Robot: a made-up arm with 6 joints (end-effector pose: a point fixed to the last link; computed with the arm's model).
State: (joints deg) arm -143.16 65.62 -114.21 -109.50 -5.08 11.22
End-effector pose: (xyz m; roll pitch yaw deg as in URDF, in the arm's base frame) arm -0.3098 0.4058 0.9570 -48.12 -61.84 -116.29
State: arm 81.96 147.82 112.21 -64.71 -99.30 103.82
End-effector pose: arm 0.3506 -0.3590 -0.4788 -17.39 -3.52 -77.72
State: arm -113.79 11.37 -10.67 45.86 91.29 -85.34
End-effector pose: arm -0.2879 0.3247 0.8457 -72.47 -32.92 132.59
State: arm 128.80 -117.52 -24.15 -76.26 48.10 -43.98
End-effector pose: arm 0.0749 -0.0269 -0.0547 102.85 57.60 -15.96
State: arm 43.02 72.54 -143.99 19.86 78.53 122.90
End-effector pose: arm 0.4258 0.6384 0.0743 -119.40 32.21 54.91
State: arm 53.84 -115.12 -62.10 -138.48 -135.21 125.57
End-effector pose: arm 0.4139 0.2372 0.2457 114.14 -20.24 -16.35
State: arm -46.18 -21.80 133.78 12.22 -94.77 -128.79
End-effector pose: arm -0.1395 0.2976 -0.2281 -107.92 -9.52 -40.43
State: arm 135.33 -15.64 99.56 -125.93 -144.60 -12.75
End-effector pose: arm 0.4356 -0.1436 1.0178 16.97 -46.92 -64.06
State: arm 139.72 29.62 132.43 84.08 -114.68 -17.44
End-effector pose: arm 0.9520 0.4498 0.6694 61.54 -19.55 10.17
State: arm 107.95 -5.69 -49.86 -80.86 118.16 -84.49
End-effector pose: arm -0.0410 0.0761 0.0030 86.43 9.87 -85.95
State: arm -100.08 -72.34 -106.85 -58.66 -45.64 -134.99
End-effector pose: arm -0.3492 -0.1876 0.1318 -31.12 -42.28 -38.22
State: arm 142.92 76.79 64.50 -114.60 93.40 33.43
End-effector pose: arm 0.9291 -0.3828 0.1911 -84.78 45.39 -24.49
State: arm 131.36 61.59 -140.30 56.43 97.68 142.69
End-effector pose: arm -0.0152 0.5702 0.5042 169.36 -52.36 47.81
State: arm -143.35 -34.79 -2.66 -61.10 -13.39 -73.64
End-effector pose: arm -0.1952 -0.0564 0.4041 127.42 -35.50 -97.94
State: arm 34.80 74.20 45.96 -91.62 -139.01 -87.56
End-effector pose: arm 0.3482 0.1405 -0.3601 -171.66 -31.77 -20.22
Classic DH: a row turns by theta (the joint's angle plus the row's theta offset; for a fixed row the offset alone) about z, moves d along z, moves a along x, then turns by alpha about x. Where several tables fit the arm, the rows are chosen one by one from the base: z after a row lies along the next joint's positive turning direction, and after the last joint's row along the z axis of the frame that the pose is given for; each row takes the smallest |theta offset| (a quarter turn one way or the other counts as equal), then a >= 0, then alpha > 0; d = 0 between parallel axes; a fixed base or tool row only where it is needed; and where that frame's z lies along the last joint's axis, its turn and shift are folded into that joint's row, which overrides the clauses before.
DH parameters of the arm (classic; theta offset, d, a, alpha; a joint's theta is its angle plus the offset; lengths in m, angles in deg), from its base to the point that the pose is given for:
base (fixed): 0 0.193 0 90
joint 1: 0 -0.091 -0.061 -90
joint 2: 0 -0.379 0.12 90
joint 3: 90 -0.255 0.092 90
joint 4: 90 -0.245 0.019 -90
joint 5: -90 -0.014 0.276 -90
joint 6: 0 0.201 0.274 -90
tool (fixed): 0 -0.118 0 0

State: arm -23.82 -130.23 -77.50 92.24 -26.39 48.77
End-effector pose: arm -0.4395 -0.2241 -0.3518 52.72 8.02 168.41
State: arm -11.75 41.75 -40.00 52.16 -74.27 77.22
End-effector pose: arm 0.1357 0.6409 0.1488 108.81 -21.62 -7.32
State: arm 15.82 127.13 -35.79 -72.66 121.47 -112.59
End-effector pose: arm 0.0519 -0.1506 0.0887 -13.64 21.81 20.73
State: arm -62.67 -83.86 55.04 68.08 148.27 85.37
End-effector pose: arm -0.8412 0.4790 -0.0951 27.83 -67.23 147.20
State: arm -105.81 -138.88 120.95 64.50 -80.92 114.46
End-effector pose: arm -0.6207 0.1986 0.1996 40.43 -41.29 81.09
